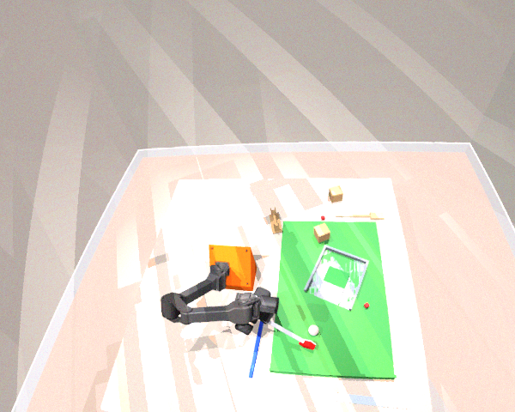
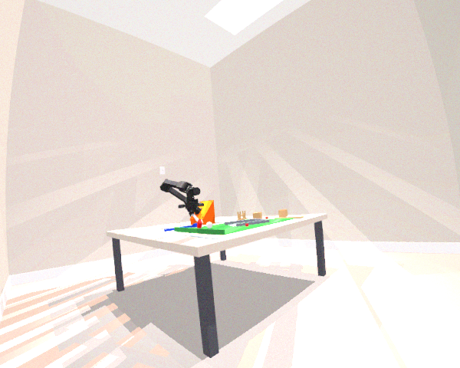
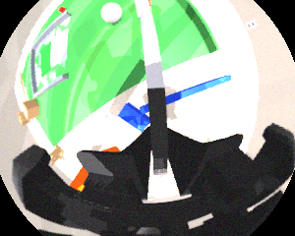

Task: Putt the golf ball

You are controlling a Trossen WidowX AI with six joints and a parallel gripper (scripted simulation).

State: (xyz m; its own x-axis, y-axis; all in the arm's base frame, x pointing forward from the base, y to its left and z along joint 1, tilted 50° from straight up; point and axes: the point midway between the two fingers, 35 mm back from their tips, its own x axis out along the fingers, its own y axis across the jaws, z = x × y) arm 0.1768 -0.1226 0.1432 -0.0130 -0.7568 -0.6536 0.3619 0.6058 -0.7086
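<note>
The blue putter is 80 mm to the right of my gripper tip, 60 mm below it and 10 mm ahead of it. Round my gripper tip: white golf ball (230 mm ahead, 50 mm below, 20 mm to the right); red putter (110 mm ahead, 40 mm to the right, 10 mm below).
</note>
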